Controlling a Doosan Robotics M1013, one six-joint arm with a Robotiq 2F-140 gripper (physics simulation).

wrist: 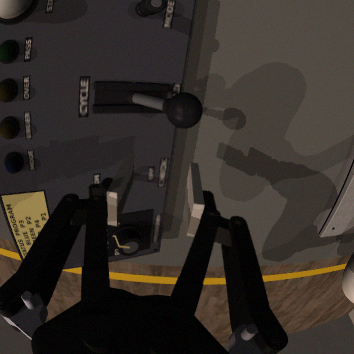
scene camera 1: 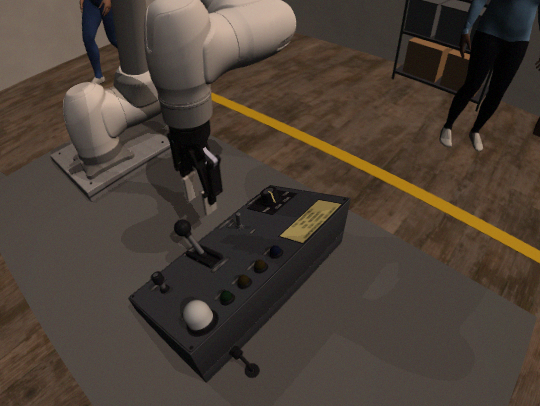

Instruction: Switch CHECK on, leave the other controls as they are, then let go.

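Pixels of known places: gripper, between the fingertips: [wrist: 160,171] [scene camera 1: 201,204]; arm's base, origin of its link: [scene camera 1: 103,158].
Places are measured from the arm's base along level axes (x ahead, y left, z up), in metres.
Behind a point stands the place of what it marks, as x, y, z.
Observation:
The control box [scene camera 1: 295,255] {0.825, 0.107, 0.132} [wrist: 55,120] {0.735, 0.033, 0.096} lies on the table. Its CHECK switch [scene camera 1: 238,220] {0.636, 0.111, 0.087} is a small metal toggle near the back edge; it looks nearly upright, and its setting is hard to tell. In the wrist view the CHECK label [wrist: 162,172] {0.580, 0.111, 0.033} shows, but a finger hides the toggle. My gripper [scene camera 1: 200,196] {0.596, 0.045, 0.161} [wrist: 160,171] {0.596, 0.045, 0.161} is partly open and empty, above the box's back edge. In the wrist view its left finger is over the box and its right finger is beyond the edge, over the table.
The tall CYCLE lever [scene camera 1: 183,228] {0.595, -0.014, 0.125} [wrist: 184,110] {0.583, -0.013, 0.132} rises beside the CHECK switch. The program knob [scene camera 1: 270,196] {0.632, 0.223, 0.088} [wrist: 131,244] {0.611, 0.227, 0.086} is on the other side. The MODE stick [scene camera 1: 158,278] {0.651, -0.126, 0.099}, a white dome [scene camera 1: 198,315] {0.813, -0.125, 0.165} and a yellow label [scene camera 1: 312,221] {0.784, 0.208, 0.124} [wrist: 29,220] {0.778, 0.188, 0.120} are also on the box.

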